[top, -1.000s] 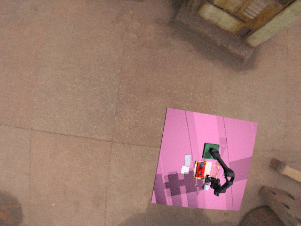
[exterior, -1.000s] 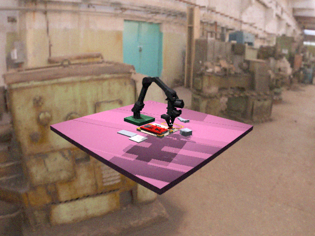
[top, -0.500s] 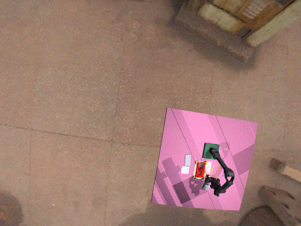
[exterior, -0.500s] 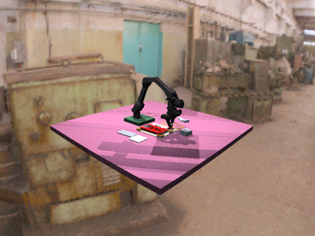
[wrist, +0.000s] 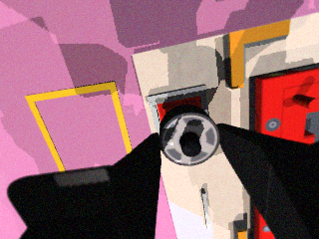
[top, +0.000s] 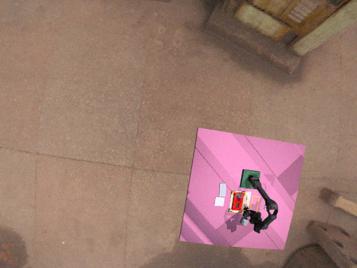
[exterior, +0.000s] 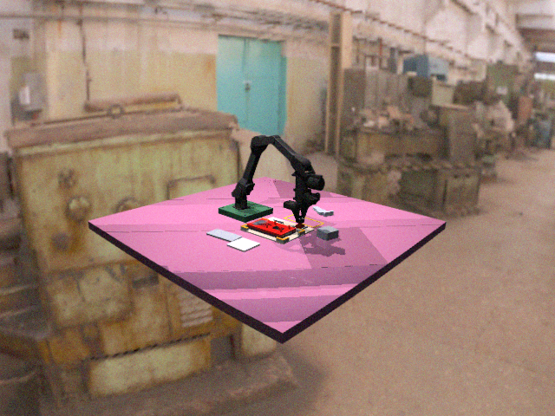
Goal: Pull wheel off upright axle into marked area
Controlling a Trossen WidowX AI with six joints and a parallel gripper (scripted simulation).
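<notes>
The wheel is right at my gripper tip.
</notes>
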